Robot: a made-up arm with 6 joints.
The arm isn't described. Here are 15 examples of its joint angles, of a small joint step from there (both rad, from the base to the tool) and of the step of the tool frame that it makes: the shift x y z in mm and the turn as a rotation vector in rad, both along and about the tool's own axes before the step.
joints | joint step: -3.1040 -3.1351 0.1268 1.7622 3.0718 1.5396 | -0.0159 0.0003 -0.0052 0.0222 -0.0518 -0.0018
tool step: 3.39 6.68 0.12 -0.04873 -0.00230 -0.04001
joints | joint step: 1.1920 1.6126 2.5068 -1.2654 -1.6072 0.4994 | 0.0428 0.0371 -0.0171 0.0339 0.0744 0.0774
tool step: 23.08 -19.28 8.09 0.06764 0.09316 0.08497
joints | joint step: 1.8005 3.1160 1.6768 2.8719 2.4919 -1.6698 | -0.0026 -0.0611 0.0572 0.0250 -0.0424 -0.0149
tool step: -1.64 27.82 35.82 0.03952 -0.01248 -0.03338
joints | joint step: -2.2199 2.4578 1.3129 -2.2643 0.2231 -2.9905 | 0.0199 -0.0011 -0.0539 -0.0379 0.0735 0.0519
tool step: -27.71 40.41 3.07 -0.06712 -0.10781 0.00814
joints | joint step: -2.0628 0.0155 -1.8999 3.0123 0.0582 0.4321 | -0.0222 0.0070 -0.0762 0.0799 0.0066 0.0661
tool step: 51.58 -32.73 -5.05 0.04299 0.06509 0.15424
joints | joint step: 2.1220 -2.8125 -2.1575 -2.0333 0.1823 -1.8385 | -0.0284 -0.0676 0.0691 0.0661 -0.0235 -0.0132
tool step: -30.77 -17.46 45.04 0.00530 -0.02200 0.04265
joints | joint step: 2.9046 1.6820 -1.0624 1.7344 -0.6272 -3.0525 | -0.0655 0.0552 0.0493 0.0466 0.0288 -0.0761
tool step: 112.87 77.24 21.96 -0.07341 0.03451 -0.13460
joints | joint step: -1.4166 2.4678 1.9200 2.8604 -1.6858 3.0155 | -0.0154 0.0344 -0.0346 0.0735 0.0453 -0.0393
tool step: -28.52 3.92 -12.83 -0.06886 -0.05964 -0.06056
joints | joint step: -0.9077 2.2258 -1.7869 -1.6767 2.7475 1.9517 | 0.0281 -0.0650 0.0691 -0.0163 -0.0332 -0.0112
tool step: 6.46 -5.61 -56.35 -0.04199 0.01778 -0.02063
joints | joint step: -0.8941 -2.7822 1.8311 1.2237 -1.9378 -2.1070 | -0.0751 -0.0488 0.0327 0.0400 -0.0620 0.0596
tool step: 15.29 -61.20 -40.65 0.00265 0.01367 0.09307
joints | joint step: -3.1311 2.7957 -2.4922 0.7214 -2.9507 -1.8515 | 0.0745 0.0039 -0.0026 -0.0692 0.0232 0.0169
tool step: -23.33 -23.45 -0.65 -0.04136 0.00555 0.01836
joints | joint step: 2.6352 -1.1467 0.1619 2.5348 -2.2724 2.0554 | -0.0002 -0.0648 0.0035 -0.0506 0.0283 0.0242
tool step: 72.60 20.01 -52.07 0.07621 -0.02279 0.08425
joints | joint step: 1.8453 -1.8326 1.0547 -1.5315 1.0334 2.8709 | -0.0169 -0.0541 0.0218 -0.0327 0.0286 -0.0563
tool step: -34.15 38.73 -39.54 -0.04752 -0.03117 -0.05080
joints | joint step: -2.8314 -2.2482 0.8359 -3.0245 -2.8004 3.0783 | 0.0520 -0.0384 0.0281 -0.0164 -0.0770 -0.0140
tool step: 49.43 -57.03 9.15 -0.04936 0.05784 0.00897
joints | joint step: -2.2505 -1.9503 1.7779 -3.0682 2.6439 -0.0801 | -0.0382 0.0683 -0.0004 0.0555 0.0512 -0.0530
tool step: 15.13 -26.41 -65.44 -0.00475 -0.01748 -0.06943
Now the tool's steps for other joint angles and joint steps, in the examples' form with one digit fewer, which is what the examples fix.
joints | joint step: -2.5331 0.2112 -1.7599 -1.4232 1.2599 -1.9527 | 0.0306 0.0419 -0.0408 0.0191 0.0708 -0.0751
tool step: -9.8 42.5 4.3 -0.0851 -0.0577 -0.0661
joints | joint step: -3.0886 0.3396 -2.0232 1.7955 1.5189 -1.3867 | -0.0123 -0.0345 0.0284 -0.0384 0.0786 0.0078
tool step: 8.3 -17.4 5.0 -0.0833 0.0534 0.0038
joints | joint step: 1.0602 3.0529 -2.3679 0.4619 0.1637 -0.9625 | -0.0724 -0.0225 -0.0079 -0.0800 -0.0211 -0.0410
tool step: 9.7 -46.2 8.6 0.0832 0.0036 -0.1718
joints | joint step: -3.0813 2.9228 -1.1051 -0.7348 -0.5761 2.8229 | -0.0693 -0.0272 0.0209 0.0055 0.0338 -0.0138
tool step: -59.6 44.2 -0.7 -0.0310 -0.0886 -0.0237
